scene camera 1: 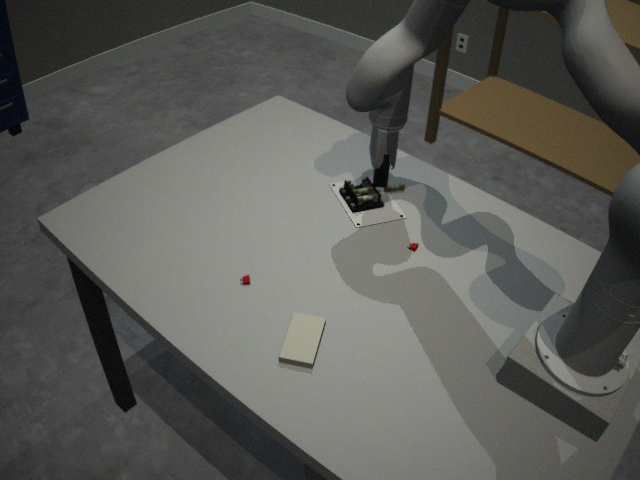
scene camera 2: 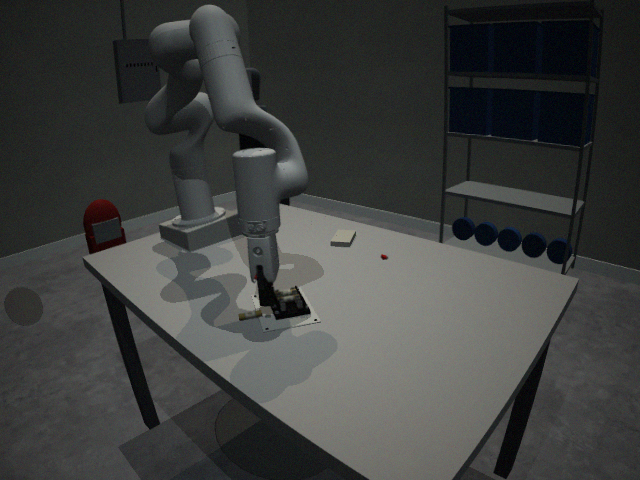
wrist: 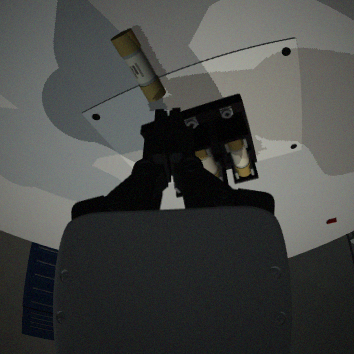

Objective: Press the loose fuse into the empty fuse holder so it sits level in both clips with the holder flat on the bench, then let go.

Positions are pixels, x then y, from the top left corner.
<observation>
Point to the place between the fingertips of my gripper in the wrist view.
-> At 169, 123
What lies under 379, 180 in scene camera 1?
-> My gripper.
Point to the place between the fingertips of my gripper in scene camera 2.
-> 267, 304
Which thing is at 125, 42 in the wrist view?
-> A fuse.
</observation>
